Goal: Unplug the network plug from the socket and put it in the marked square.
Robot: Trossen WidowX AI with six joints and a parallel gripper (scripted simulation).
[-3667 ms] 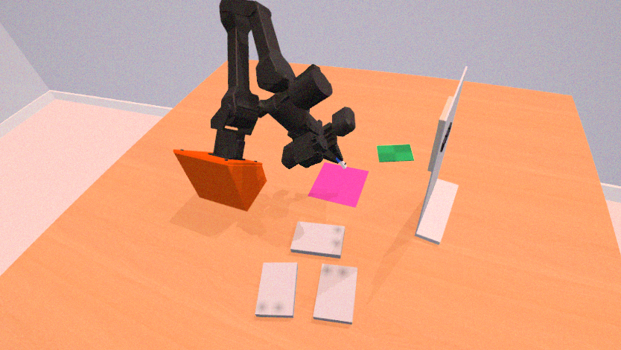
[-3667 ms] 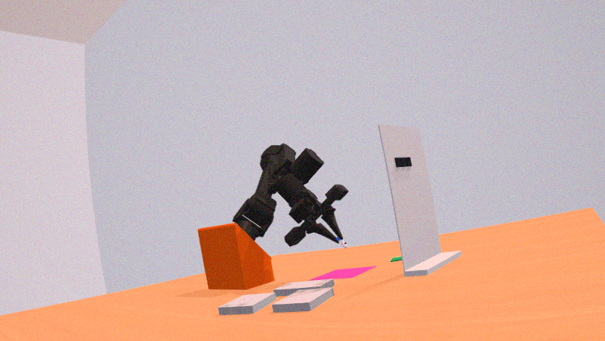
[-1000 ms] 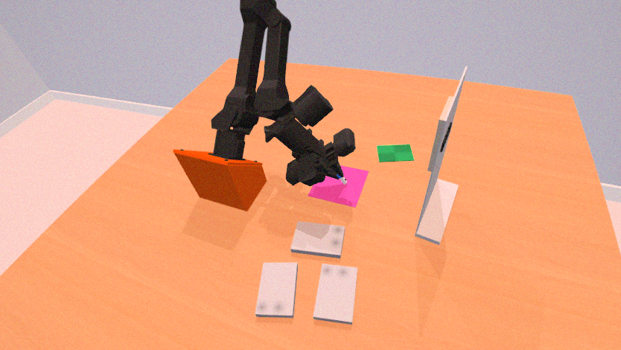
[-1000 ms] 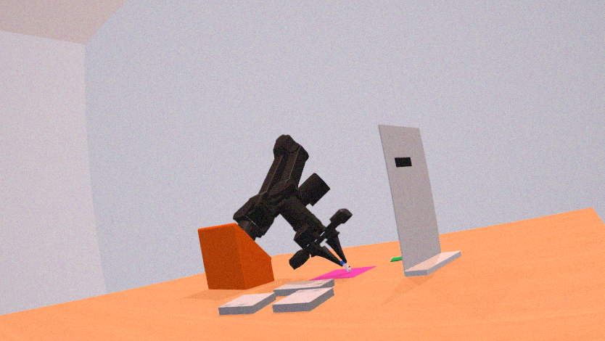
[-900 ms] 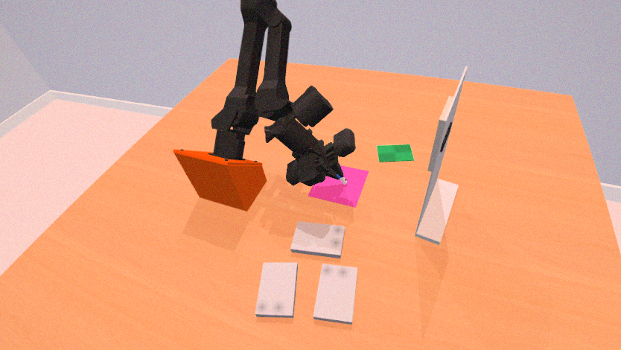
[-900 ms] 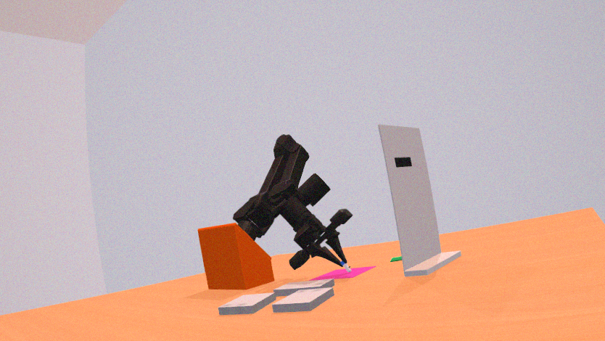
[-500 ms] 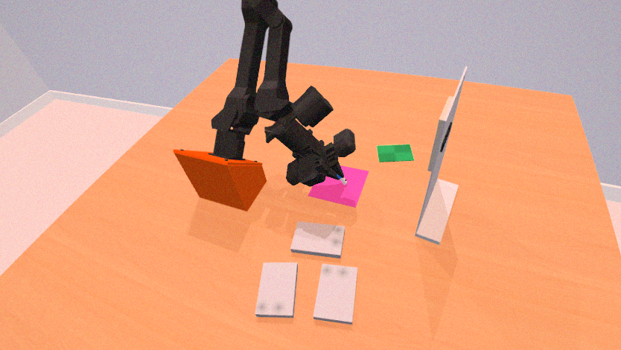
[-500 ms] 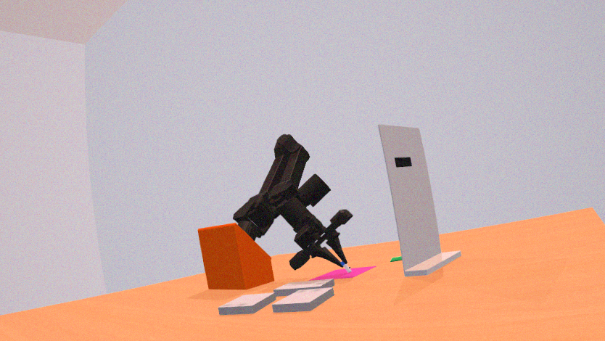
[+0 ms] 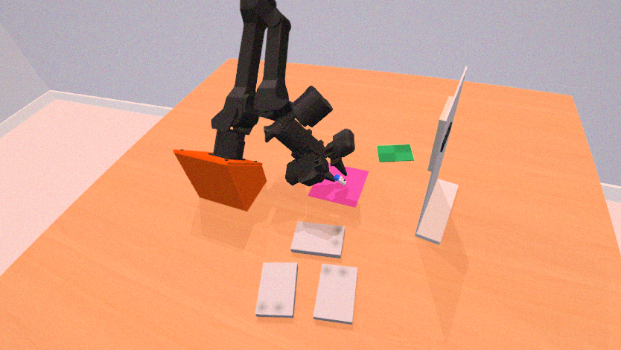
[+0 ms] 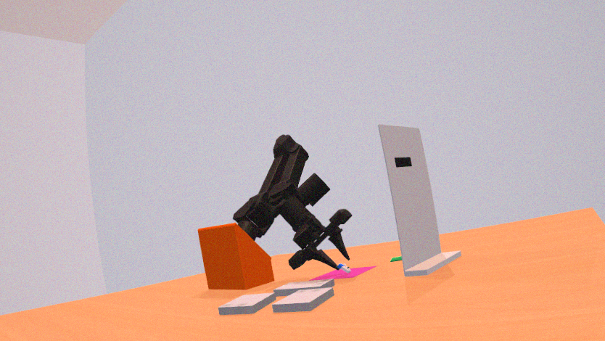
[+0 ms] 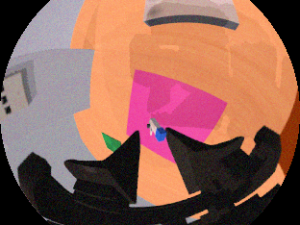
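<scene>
My gripper tip is now 1 cm above the network plug. The rest, counted from my gripper tip: magenta square 2 cm below; then upright white panel 22 cm ahead, 12 cm above, 1 cm to the right.
</scene>
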